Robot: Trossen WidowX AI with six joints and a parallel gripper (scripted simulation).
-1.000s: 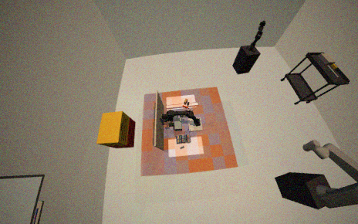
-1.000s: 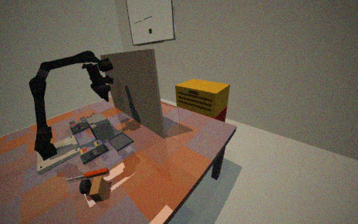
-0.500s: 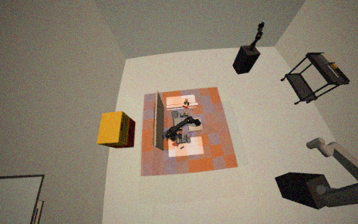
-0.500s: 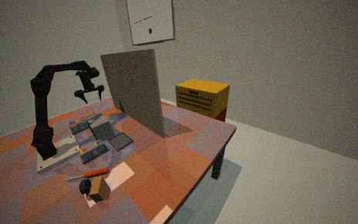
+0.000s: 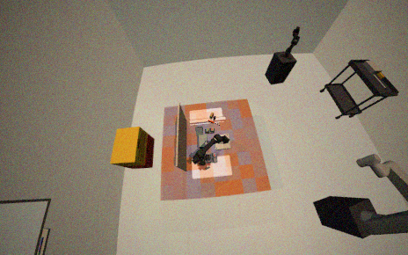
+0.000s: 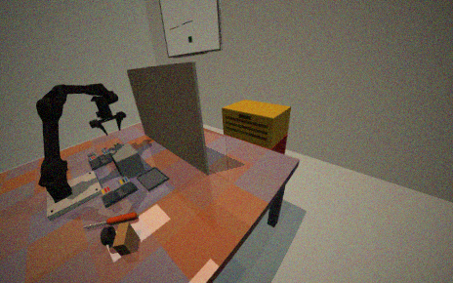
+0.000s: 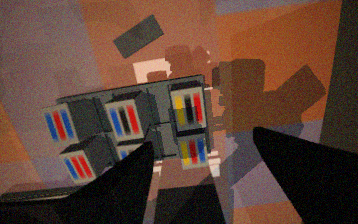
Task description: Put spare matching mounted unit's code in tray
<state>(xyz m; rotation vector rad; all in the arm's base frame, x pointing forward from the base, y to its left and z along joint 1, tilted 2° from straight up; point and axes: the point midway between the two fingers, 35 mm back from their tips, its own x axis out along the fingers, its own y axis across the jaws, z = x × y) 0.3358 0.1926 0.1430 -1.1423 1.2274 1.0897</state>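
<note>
My gripper tip is 1 cm past the spare, 5 cm to the left of it and 8 cm above it. The rest, counted from my gripper tip: flat dark tray (4 cm behind, 41 cm to the right, 12 cm below); then tall grey panel (17 cm ahead, 27 cm to the right, 10 cm above); then grey mounted unit (6 cm behind, 23 cm to the right, 7 cm below).
</note>
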